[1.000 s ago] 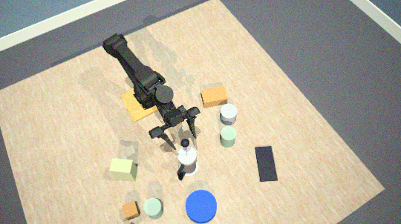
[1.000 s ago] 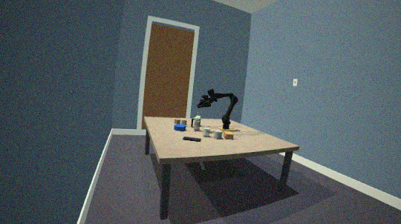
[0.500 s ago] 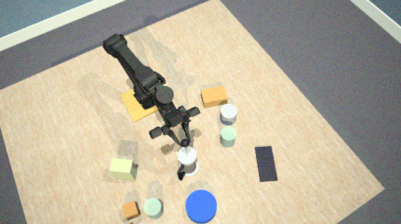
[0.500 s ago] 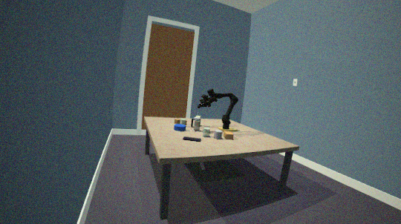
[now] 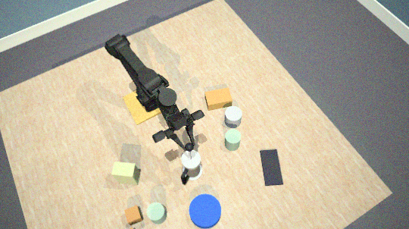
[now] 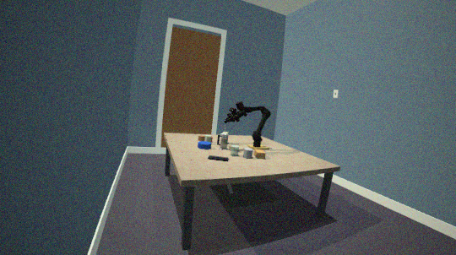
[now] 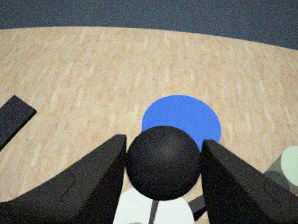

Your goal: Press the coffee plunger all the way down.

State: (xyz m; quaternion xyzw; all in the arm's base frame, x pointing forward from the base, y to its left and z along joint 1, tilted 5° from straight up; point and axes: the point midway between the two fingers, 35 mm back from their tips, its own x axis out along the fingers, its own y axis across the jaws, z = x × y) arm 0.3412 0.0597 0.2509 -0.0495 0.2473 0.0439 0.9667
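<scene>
My gripper tip is now 13 cm above the coffee press and 1 cm to the left of it. From my gripper tip the other things lie so: blue disc (23 cm below, 16 cm ahead, 3 cm to the right); then flat slab (30 cm to the left, 25 cm below, 12 cm ahead); then yellow-green block (24 cm to the right, 20 cm below, 9 cm behind).
</scene>
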